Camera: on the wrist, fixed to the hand. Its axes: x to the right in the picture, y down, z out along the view.
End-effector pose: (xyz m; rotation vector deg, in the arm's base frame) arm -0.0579 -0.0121 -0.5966 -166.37 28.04 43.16
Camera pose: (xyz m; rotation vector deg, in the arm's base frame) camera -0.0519 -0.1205 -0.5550 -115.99 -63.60 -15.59
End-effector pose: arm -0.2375 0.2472 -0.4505 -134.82 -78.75 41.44
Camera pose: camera -0.1272 0.2110 -0.4573 -35.68 -102.93 1.58
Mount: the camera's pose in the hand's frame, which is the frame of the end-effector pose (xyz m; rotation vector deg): 0.0152 0.0995 -0.0582 31.69 27.47 -83.47
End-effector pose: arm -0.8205 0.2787 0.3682 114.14 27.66 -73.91
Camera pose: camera -0.7134 0.2522 0.4048 -90.71 -87.79 68.33
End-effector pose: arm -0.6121 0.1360 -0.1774 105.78 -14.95 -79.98
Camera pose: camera -0.5267 0.0877 -0.1151 -122.26 -55.00 70.89
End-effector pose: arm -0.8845 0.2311 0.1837 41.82 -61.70 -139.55
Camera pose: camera -0.8492 0.1270 0.2216 -94.84 38.45 81.55
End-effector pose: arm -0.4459 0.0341 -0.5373 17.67 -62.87 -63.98
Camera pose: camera -0.3416 0.0497 -0.4884 109.84 -35.07 -102.22
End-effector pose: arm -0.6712 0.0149 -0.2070 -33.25 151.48 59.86
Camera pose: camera -0.7334 0.0365 -0.1112 -125.59 98.51 -16.06
